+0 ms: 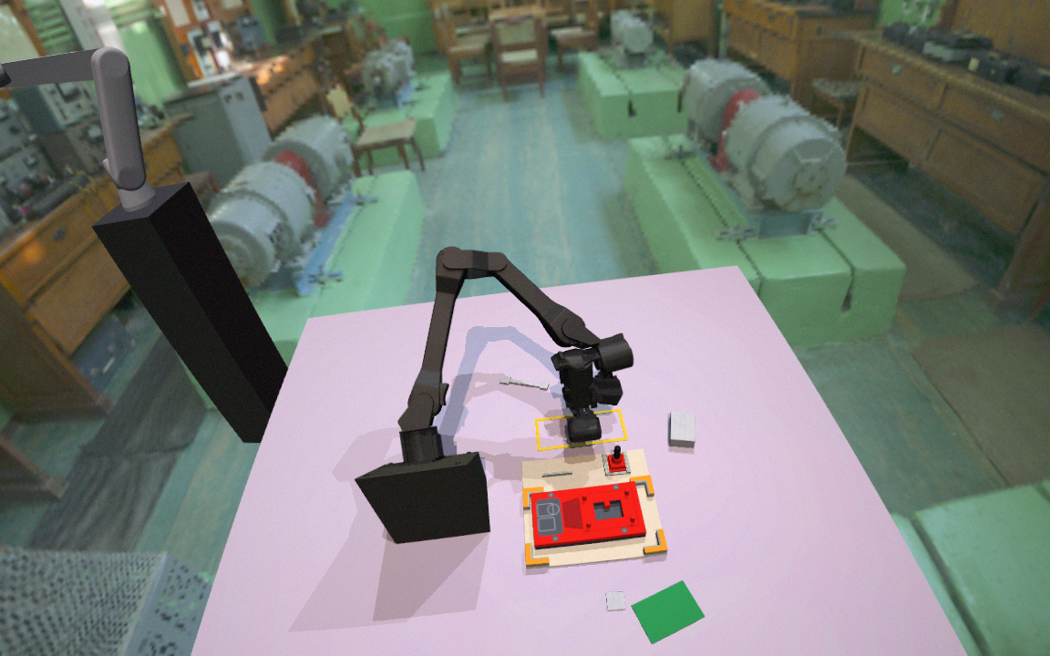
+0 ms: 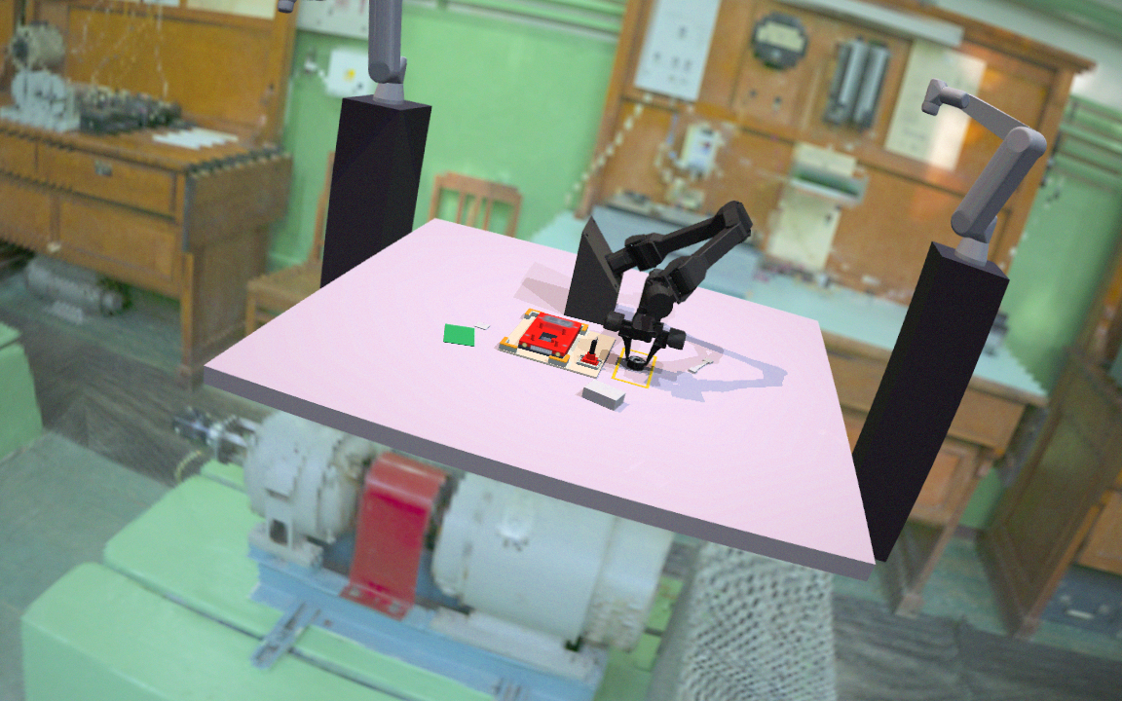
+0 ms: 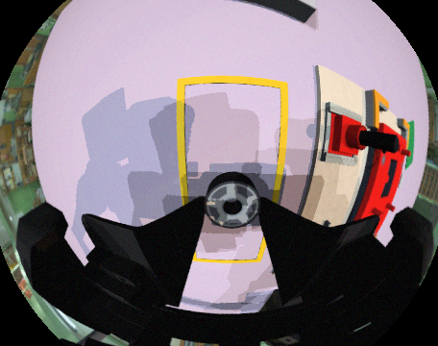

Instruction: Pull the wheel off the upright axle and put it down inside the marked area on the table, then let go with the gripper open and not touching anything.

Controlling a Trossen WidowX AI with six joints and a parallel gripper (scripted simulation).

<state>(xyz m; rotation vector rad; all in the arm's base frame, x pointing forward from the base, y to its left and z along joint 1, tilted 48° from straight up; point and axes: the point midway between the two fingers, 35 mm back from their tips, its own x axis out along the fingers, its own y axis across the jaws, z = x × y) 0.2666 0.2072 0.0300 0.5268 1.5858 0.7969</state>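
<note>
Now: gripper tip right at the wheel. Round my gripper tip: thin metal pin: 120 mm behind, 140 mm to the left, 10 mm below; small square: 50 mm ahead, 370 mm to the right, 10 mm below; grey block: 210 mm ahead, 20 mm to the right.
</note>
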